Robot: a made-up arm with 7 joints. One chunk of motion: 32 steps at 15 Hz.
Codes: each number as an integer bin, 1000 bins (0 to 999) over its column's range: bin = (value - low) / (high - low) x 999, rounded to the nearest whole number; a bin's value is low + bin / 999 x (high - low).
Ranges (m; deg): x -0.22..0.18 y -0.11..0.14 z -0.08..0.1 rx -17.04..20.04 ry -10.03..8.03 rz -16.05..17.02
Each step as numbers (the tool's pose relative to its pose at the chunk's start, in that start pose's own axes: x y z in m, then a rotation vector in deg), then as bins.
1 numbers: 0.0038 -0.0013 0.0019 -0.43 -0.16 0.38
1 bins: 559 434 455 448 546 496
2 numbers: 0.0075 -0.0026 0.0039 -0.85 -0.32 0.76
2 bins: 568 429 466 436 537 508
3 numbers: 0.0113 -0.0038 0.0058 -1.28 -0.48 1.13
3 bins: 578 424 476 425 528 519
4 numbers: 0.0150 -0.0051 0.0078 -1.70 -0.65 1.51
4 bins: 587 419 487 413 519 530
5 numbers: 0.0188 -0.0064 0.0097 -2.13 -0.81 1.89
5 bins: 596 414 498 402 510 542
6 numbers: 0.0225 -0.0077 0.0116 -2.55 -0.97 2.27
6 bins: 606 409 508 390 501 553
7 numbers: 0.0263 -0.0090 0.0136 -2.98 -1.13 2.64
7 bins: 615 404 519 379 492 565
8 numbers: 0.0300 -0.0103 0.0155 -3.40 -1.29 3.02
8 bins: 624 398 530 367 483 576
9 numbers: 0.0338 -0.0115 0.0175 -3.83 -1.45 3.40
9 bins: 634 394 541 356 475 588
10 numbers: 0.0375 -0.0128 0.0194 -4.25 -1.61 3.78
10 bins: 643 388 552 345 466 599
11 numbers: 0.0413 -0.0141 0.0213 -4.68 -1.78 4.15
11 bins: 653 383 562 333 456 610
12 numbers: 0.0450 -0.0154 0.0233 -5.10 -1.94 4.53
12 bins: 662 378 573 322 448 622
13 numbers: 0.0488 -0.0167 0.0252 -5.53 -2.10 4.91
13 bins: 671 373 584 310 439 633
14 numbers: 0.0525 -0.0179 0.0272 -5.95 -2.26 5.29
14 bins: 681 368 595 299 430 645
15 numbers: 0.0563 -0.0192 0.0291 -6.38 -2.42 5.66
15 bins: 690 363 606 287 421 656
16 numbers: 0.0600 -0.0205 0.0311 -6.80 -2.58 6.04
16 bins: 699 358 617 276 412 667
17 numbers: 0.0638 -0.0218 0.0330 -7.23 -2.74 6.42
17 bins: 709 352 627 264 403 679
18 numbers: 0.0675 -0.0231 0.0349 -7.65 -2.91 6.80
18 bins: 718 347 638 253 394 690
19 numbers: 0.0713 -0.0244 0.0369 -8.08 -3.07 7.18
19 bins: 728 342 649 241 385 702
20 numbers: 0.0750 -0.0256 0.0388 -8.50 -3.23 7.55
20 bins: 737 337 659 230 376 713
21 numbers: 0.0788 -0.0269 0.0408 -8.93 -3.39 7.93
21 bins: 746 332 670 218 367 724
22 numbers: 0.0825 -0.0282 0.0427 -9.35 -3.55 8.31
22 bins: 755 327 681 207 358 736
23 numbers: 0.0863 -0.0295 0.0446 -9.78 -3.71 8.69
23 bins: 765 322 692 196 350 747
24 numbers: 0.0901 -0.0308 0.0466 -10.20 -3.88 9.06
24 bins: 774 316 703 184 340 759
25 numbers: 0.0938 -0.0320 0.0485 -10.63 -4.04 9.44
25 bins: 784 312 713 173 331 770
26 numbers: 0.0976 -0.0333 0.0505 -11.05 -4.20 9.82
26 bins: 793 306 724 161 322 781
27 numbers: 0.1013 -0.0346 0.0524 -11.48 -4.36 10.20
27 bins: 802 301 735 150 314 793
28 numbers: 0.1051 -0.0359 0.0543 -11.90 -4.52 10.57
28 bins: 812 296 745 138 305 804
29 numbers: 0.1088 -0.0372 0.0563 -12.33 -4.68 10.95
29 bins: 821 291 756 127 296 816
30 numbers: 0.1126 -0.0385 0.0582 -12.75 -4.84 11.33
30 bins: 831 286 767 116 287 827
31 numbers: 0.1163 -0.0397 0.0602 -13.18 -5.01 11.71
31 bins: 840 281 778 104 278 839
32 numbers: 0.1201 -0.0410 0.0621 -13.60 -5.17 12.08
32 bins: 849 276 789 93 269 850
